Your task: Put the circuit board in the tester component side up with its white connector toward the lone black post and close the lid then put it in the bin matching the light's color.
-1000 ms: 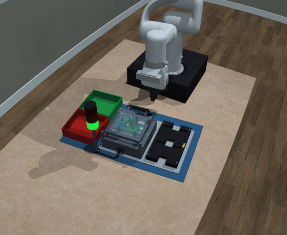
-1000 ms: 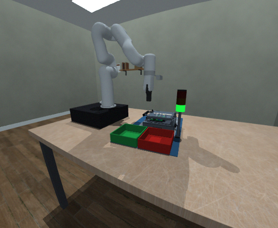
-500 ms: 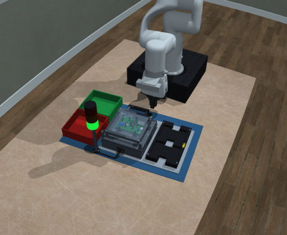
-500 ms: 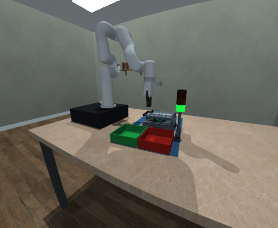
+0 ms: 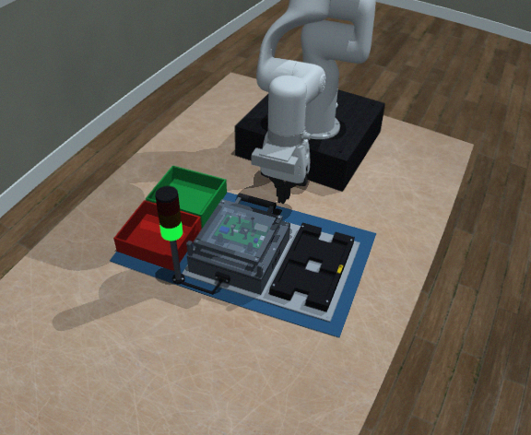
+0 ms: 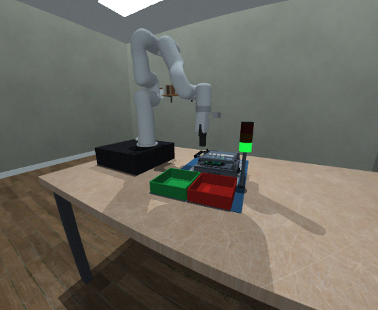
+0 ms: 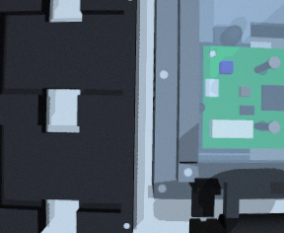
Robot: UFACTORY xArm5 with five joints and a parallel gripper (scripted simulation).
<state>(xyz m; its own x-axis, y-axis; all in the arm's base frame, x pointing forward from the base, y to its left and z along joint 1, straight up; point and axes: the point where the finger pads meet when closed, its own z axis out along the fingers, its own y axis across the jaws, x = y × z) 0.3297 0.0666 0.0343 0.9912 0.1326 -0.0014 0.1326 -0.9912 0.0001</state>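
Right now my hand is 5 cm above the black latch and 2 cm short of it. Also, from my hand: lid (9 cm ahead, 5 cm to the right, 5 cm below); then green circuit board (9 cm ahead, 7 cm below, 5 cm to the right); then green bin (26 cm to the right, 12 cm below, 1 cm ahead).
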